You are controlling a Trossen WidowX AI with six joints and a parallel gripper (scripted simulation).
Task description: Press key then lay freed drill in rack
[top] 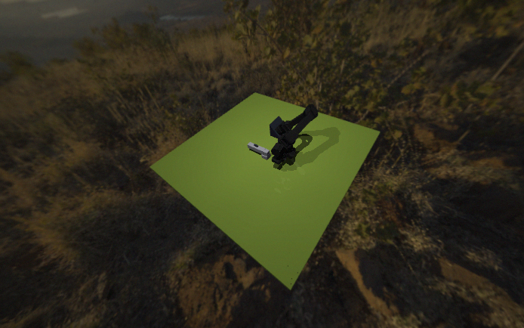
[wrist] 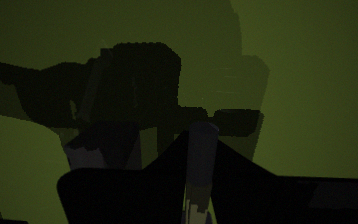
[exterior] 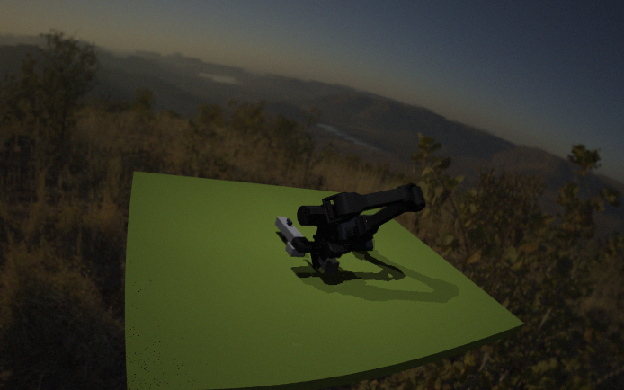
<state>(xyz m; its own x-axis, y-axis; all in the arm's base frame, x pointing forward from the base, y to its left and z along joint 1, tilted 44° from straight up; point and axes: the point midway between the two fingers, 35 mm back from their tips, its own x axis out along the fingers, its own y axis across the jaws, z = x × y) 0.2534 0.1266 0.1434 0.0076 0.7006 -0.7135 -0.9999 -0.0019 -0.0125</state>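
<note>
The drill lies 4 cm to the right of my gripper tip and 3 cm above it. Also, from my gripper tip: dark key: 1 cm ahead, 23 cm to the right, 3 cm above; then pale grey block: 1 cm ahead, 20 cm to the right, 2 cm above; then dark grey rack: 7 cm behind, 4 cm to the right, 1 cm below.
</note>
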